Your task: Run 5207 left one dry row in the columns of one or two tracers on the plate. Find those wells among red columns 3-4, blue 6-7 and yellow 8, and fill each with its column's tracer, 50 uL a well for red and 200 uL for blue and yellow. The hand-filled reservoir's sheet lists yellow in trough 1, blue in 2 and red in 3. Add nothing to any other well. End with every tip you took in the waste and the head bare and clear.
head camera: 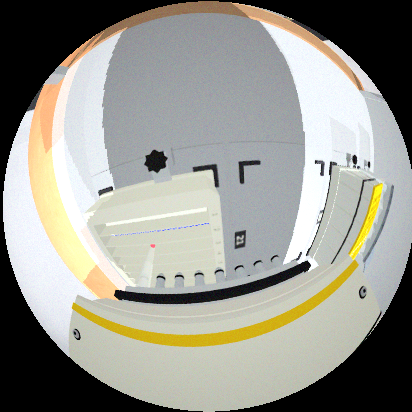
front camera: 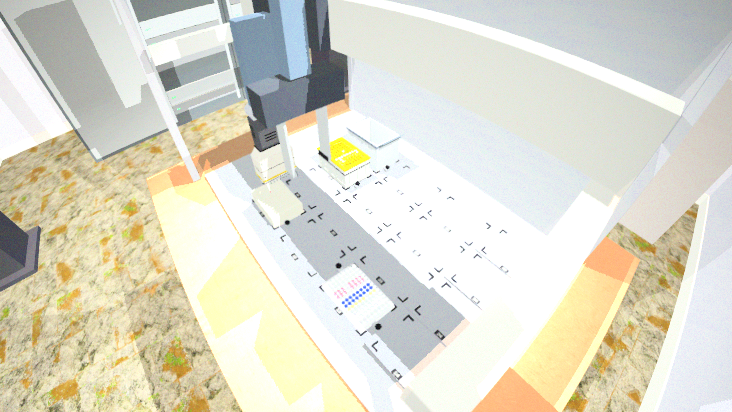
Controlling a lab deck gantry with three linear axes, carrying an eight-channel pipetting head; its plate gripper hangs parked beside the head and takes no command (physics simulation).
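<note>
The cream pipetting head is over the near end of the reservoir. One pale tip hangs from its leftmost channel in the head view, with red at its end; the other nozzles are bare. A blue line shows in one trough; the other troughs' contents are unclear. The plate shows two red columns with a one-row gap, two blue columns and a faint yellow one, whose wells are too small to tell. The parked plate gripper hangs beside the head, its paddles apart and empty.
A tip rack with a yellow top stands behind the reservoir, close to one gripper paddle. A pale open-topped bin stands behind the rack. Black knobs stand at the edges of the plate and reservoir sites.
</note>
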